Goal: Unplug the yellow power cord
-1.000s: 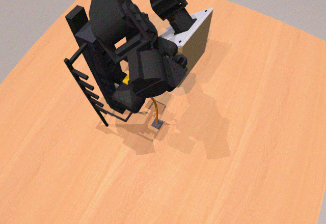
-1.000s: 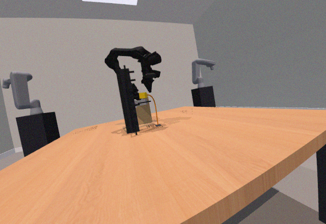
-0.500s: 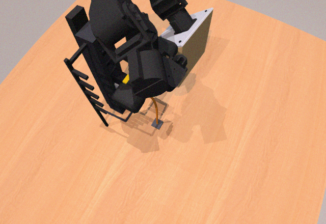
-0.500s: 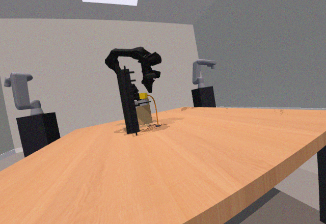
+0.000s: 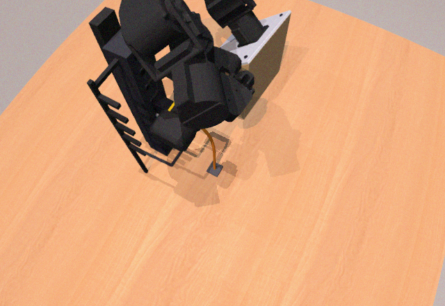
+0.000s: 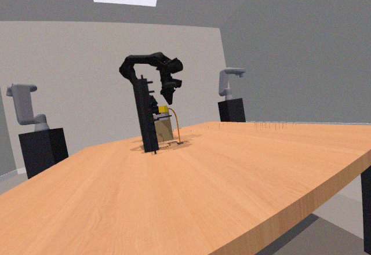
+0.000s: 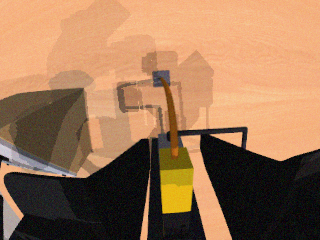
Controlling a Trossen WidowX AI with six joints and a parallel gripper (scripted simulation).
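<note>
My gripper tip is 6 cm to the left of the yellow plug, 1 cm short of it and 1 cm above it. The rest, counted from my gripper tip: grey anchor plate (22 cm below, 2 cm to the left).
</note>
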